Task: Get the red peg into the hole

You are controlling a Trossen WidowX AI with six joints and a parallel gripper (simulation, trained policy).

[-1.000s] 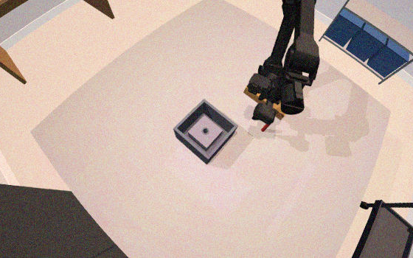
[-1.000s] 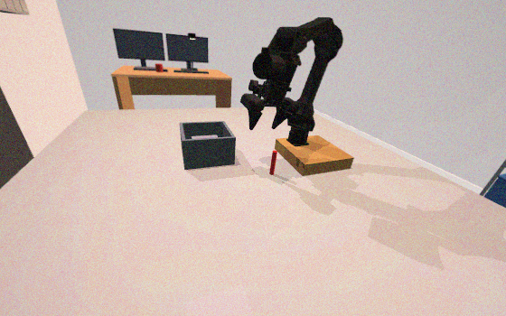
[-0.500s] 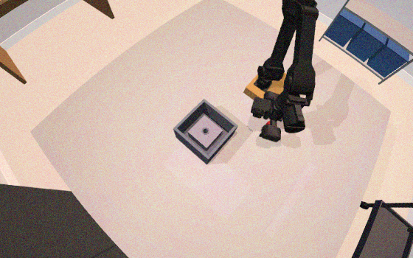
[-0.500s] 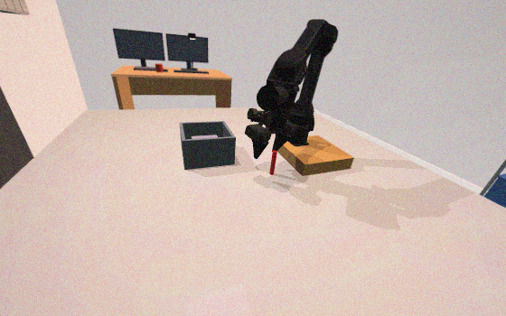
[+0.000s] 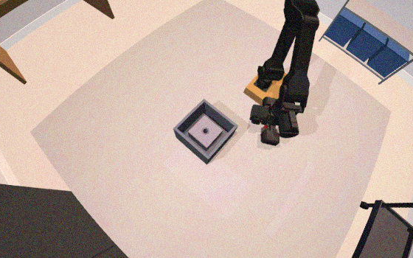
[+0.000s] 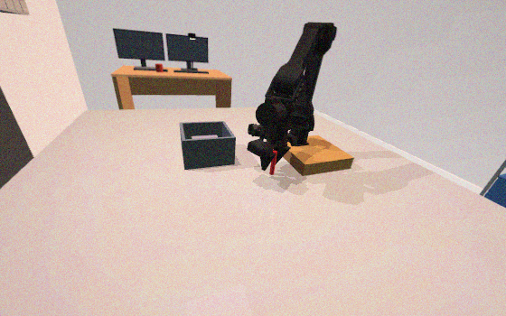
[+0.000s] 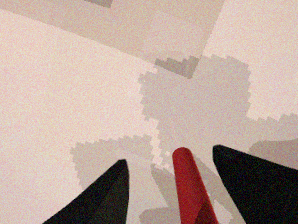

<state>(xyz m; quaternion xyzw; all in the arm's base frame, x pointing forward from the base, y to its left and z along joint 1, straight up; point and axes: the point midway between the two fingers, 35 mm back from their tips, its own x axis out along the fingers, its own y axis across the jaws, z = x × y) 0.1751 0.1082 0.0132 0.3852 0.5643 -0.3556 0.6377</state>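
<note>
Now: the plate 160 mm to the right of my gripper tip, 160 mm ahead of it and 20 mm above it. From my gripper tip the other things lie so: grey box (160 mm to the right, 160 mm ahead, 10 mm above); red peg (20 mm above, 10 mm to the left, 10 mm behind).
</note>
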